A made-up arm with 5 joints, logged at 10 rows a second.
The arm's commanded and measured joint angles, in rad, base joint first. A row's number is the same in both.
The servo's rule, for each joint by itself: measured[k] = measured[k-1] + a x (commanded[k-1-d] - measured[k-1]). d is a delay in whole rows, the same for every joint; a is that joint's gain. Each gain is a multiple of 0.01, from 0.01 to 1. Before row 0 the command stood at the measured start. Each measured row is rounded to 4 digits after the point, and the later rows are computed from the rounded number. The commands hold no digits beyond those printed.
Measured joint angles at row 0:
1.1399 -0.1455 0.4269 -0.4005 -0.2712
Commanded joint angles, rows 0 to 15:
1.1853 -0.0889 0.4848 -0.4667 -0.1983
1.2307 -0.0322 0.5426 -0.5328 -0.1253
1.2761 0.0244 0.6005 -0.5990 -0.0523
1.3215 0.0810 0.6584 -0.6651 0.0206
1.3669 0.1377 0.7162 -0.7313 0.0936
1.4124 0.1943 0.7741 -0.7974 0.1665
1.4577 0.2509 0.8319 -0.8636 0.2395
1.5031 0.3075 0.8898 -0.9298 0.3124
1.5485 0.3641 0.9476 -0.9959 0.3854
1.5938 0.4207 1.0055 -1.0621 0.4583
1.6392 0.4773 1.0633 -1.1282 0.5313
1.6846 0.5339 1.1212 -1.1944 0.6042
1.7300 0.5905 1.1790 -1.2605 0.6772
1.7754 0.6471 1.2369 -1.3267 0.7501
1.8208 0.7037 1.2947 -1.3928 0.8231
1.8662 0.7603 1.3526 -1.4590 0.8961
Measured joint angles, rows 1 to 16:
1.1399 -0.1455 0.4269 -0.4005 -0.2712
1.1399 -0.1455 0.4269 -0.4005 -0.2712
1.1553 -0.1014 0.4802 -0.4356 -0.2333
1.1809 -0.0474 0.5376 -0.4871 -0.1771
1.2133 0.0086 0.5955 -0.5464 -0.1122
1.2501 0.0651 0.6534 -0.6093 -0.0431
1.2898 0.1217 0.7112 -0.6740 0.0280
1.3315 0.1783 0.7691 -0.7394 0.1000
1.3744 0.2349 0.8269 -0.8052 0.1725
1.4182 0.2915 0.8848 -0.8712 0.2452
1.4625 0.3481 0.9426 -0.9373 0.3181
1.5071 0.4047 1.0005 -1.0034 0.3910
1.5520 0.4613 1.0583 -1.0695 0.4640
1.5971 0.5179 1.1162 -1.1357 0.5369
1.6423 0.5745 1.1740 -1.2018 0.6099
1.6876 0.6311 1.2319 -1.2680 0.6828
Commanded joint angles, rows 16 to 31:
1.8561 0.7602 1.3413 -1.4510 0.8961
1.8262 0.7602 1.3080 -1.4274 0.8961
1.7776 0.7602 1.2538 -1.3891 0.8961
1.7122 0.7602 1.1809 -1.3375 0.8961
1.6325 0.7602 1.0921 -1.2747 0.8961
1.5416 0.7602 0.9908 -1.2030 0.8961
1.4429 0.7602 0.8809 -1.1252 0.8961
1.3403 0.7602 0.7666 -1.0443 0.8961
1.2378 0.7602 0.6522 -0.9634 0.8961
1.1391 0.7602 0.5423 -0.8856 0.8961
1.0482 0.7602 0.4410 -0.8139 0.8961
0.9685 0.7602 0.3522 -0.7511 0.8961
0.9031 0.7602 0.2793 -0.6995 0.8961
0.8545 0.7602 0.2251 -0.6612 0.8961
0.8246 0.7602 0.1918 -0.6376 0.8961
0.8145 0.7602 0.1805 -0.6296 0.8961
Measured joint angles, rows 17 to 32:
1.7329 0.6877 1.2897 -1.3341 0.7558
1.7782 0.7443 1.3476 -1.4003 0.8288
1.8047 0.7567 1.3418 -1.4272 0.8638
1.8120 0.7594 1.3107 -1.4273 0.8806
1.8003 0.7600 1.2584 -1.4071 0.8887
1.7703 0.7602 1.1871 -1.3702 0.8925
1.7234 0.7602 1.0997 -1.3196 0.8944
1.6616 0.7602 0.9995 -1.2578 0.8953
1.5872 0.7602 0.8904 -1.1875 0.8957
1.5033 0.7602 0.7765 -1.1116 0.8959
1.4130 0.7602 0.6621 -1.0331 0.8960
1.3199 0.7602 0.5519 -0.9549 0.8961
1.2275 0.7602 0.4499 -0.8802 0.8961
1.1394 0.7602 0.3600 -0.8118 0.8961
1.0591 0.7602 0.2858 -0.7523 0.8961
0.9895 0.7602 0.2300 -0.7040 0.8961

